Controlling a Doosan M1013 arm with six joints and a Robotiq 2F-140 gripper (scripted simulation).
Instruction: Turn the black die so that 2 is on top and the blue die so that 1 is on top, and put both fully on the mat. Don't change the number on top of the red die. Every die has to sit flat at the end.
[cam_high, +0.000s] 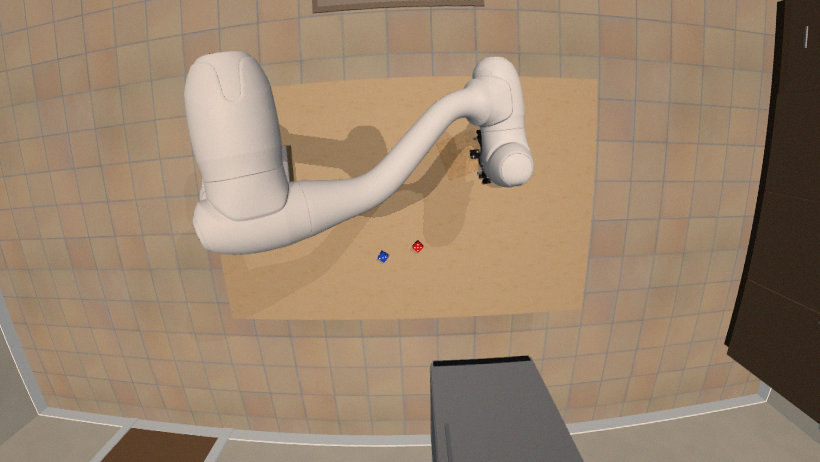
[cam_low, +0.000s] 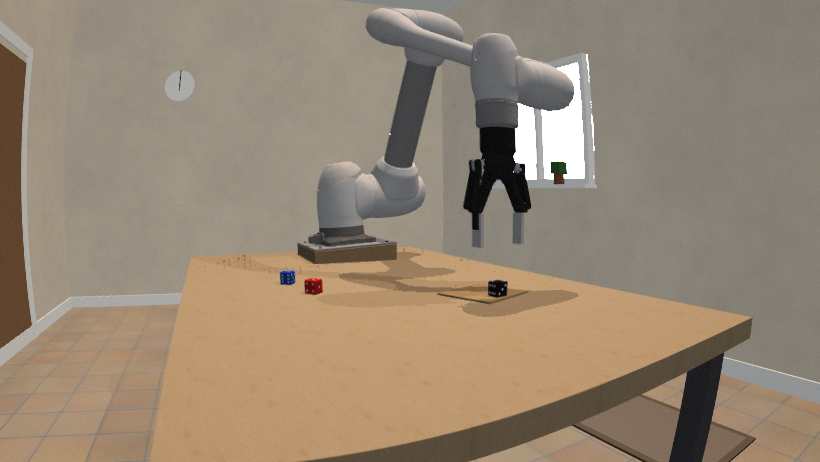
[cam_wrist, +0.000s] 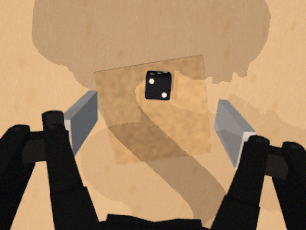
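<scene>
Right now the blue die is 39 cm behind my hand, 31 cm to the right of it and 11 cm below it. From my hand the other things lie so: red die (30 cm to the right, 25 cm behind, 11 cm below); black die (11 cm below); cork mat (13 cm below, 4 cm behind).
</scene>
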